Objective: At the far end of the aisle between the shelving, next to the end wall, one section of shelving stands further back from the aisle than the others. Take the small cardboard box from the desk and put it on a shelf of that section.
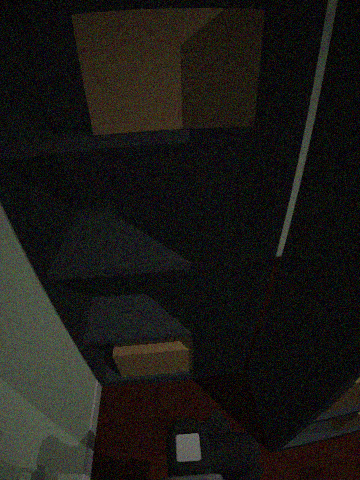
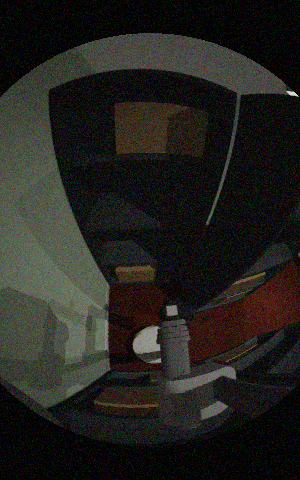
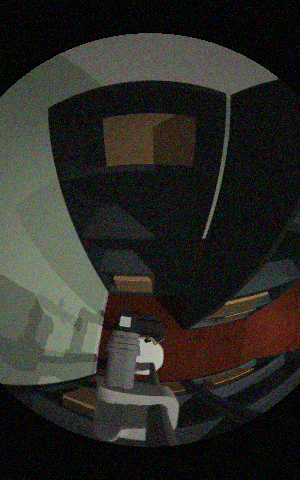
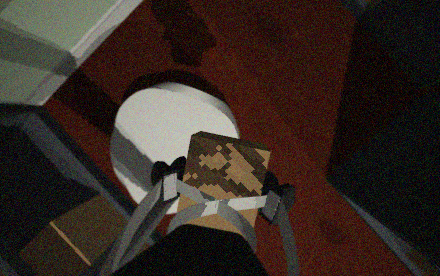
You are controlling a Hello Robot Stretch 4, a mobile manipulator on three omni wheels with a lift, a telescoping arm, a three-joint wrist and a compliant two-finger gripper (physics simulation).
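Places are measured from the robot's base along level axes (x ahead, y left, z up), in centimetres.
Pixels of known places: gripper, between the fingertips: (image 4: 223, 179); robot's base, origin of its link: (image 2: 152, 343) (image 3: 142, 354) (image 4: 183, 143).
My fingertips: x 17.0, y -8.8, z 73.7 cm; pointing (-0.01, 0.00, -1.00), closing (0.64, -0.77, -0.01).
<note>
Ahead of a thing's pixels: the offset from my fingertips to its top centre. "pt": to the spot under its first point.
The small cardboard box @[dx -0.4, dy -0.3, dz +4.8 cm] (image 4: 227, 162) is between the fingers of my gripper (image 4: 223, 179), which is shut on it, above the robot's white base. The section of shelving standing further back @[pt dx +67.3, dy +32.6, dz +22.6 cm] (image 1: 115, 252) (image 2: 117, 215) (image 3: 114, 225) is ahead, beside the end wall (image 1: 40, 310) (image 2: 30, 225) (image 3: 37, 235). It has a bare middle shelf board and a bare lower one. A large carton @[dx +74.7, dy +7.3, dz +95.4 cm] (image 1: 135, 75) (image 2: 142, 128) (image 3: 129, 140) stands on its upper shelf and a low carton @[dx +73.9, dy +25.0, dz -41.8 cm] (image 1: 155, 361) (image 2: 135, 274) (image 3: 133, 284) at its bottom. The desk does not show.
The dark side of the neighbouring section (image 1: 320, 300) (image 2: 265, 145) (image 3: 260, 150) juts forward on the right, past a narrow pale gap. Shelving with cartons (image 2: 130, 395) (image 4: 75, 237) stands close on the opposite side. The white round base (image 2: 146, 344) (image 3: 153, 356) (image 4: 165, 117) is on the red floor.
</note>
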